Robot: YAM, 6 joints.
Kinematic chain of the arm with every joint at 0, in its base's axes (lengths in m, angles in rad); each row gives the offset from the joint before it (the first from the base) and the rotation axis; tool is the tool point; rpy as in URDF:
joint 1: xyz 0 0 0.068 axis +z
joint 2: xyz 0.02 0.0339 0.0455 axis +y
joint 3: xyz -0.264 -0.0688 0 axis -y
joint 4: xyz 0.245 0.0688 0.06 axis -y
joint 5: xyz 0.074 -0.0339 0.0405 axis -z
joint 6: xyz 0.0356 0 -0.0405 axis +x
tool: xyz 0 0 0 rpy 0 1.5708 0
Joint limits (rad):
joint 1: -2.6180..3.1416
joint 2: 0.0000..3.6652
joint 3: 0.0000..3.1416
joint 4: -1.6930..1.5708
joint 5: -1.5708..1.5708
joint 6: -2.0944..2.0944
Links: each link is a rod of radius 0.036 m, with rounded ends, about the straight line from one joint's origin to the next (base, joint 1, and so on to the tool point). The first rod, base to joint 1, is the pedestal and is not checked.
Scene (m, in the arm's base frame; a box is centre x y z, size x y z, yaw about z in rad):
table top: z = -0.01
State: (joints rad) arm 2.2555 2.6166 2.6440 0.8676 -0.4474 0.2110
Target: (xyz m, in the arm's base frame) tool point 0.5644 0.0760 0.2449
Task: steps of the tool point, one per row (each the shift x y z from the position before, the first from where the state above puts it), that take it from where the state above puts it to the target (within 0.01 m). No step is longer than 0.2 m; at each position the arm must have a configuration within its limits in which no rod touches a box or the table.
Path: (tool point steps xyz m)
1: 0.1228 0.0872 -0.0183
2: 0.1433 0.0506 -0.0186
3: 0.1526 0.0095 -0.0189
4: 0.1501 -0.0328 -0.0190
5: 0.1356 -0.0727 -0.0191
6: 0.1106 -0.1071 -0.0189
7: 0.0769 -0.1330 -0.0189
8: 0.0374 -0.1482 -0.0187

